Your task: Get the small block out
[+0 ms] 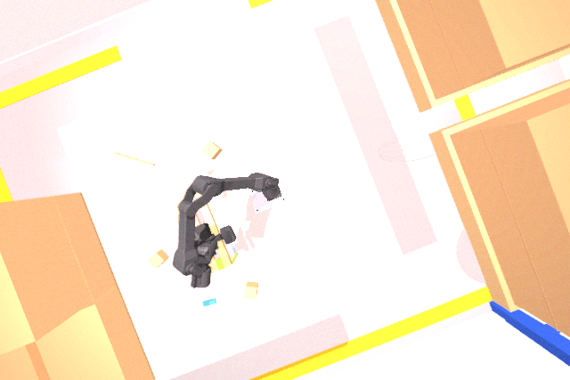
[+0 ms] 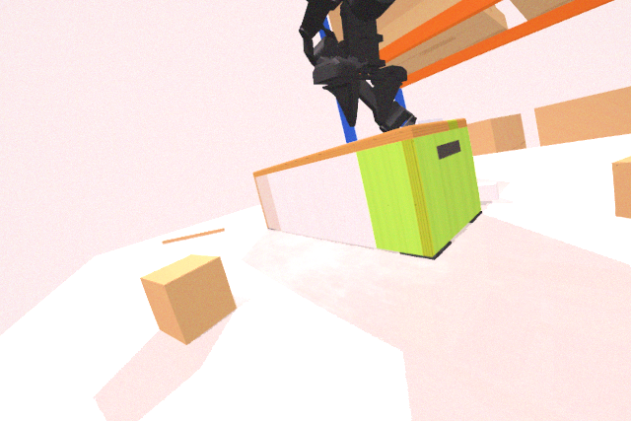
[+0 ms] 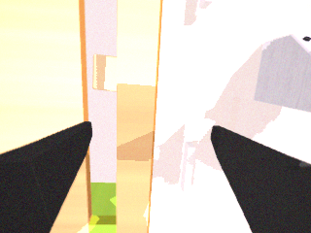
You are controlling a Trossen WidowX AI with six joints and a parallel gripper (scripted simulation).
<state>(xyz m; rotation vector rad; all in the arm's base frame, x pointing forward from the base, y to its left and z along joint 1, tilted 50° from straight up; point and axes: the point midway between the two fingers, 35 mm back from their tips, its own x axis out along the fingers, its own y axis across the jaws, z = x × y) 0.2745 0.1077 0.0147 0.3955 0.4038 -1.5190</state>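
Now: the pale yellow block 7 cm below my gripper tip, 4 cm to the right of it and 4 cm ahead of it. Also, from my gripper tip: thin orange stick: 44 cm to the right, 27 cm ahead, 16 cm below; then long box: 10 cm below, 3 cm to the right, 3 cm ahead.
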